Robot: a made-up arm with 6 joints. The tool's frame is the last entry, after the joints.
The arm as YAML. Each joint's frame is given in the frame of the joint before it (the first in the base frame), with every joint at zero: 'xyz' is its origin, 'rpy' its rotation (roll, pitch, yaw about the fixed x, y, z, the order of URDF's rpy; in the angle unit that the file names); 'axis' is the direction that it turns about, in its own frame. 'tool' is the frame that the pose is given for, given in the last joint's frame.
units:
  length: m
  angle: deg
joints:
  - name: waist
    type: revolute
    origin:
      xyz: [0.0, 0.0, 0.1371]
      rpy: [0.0, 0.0, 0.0]
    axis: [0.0, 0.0, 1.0]
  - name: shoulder
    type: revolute
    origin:
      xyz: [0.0, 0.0, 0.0]
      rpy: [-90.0, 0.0, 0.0]
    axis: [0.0, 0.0, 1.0]
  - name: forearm
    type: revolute
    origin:
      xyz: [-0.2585, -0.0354, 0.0]
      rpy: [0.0, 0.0, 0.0]
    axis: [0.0, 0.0, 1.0]
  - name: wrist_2
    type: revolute
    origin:
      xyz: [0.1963, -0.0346, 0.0]
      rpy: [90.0, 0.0, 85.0]
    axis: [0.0, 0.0, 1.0]
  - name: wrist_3
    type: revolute
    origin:
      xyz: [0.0, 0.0, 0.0]
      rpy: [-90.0, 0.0, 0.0]
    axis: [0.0, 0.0, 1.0]
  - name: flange
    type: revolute
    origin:
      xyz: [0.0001, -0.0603, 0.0]
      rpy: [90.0, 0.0, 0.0]
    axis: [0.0, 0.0, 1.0]
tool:
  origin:
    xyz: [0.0, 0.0, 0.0]
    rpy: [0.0, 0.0, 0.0]
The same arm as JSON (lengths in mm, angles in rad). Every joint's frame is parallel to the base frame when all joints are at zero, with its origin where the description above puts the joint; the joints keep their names.
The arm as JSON. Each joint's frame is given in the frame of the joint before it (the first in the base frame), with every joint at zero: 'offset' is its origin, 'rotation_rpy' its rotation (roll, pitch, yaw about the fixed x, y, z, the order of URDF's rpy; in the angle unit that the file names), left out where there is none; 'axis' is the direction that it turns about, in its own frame. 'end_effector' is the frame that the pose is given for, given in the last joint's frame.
{"length_unit": "mm", "angle_unit": "rad", "chain": [{"id": "waist", "offset": [0.0, 0.0, 137.1], "axis": [0.0, 0.0, 1.0]}, {"id": "shoulder", "offset": [0.0, 0.0, 0.0], "axis": [0.0, 1.0, 0.0]}, {"id": "forearm", "offset": [-258.5, 0.0, 35.4], "axis": [0.0, 1.0, 0.0]}, {"id": "wrist_2", "offset": [196.3, 0.0, 34.6], "axis": [0.996191, 0.0, 0.087199]}, {"id": "wrist_3", "offset": [0.0, 0.0, 0.0], "axis": [0.0, 1.0, 0.0]}, {"id": "flange", "offset": [60.1, 0.0, 5.2], "axis": [0.996191, 0.0, 0.087199]}], "end_effector": {"offset": [0.0, 0.0, 0.0], "rotation_rpy": [0.0, 1.4835, 0.0]}}
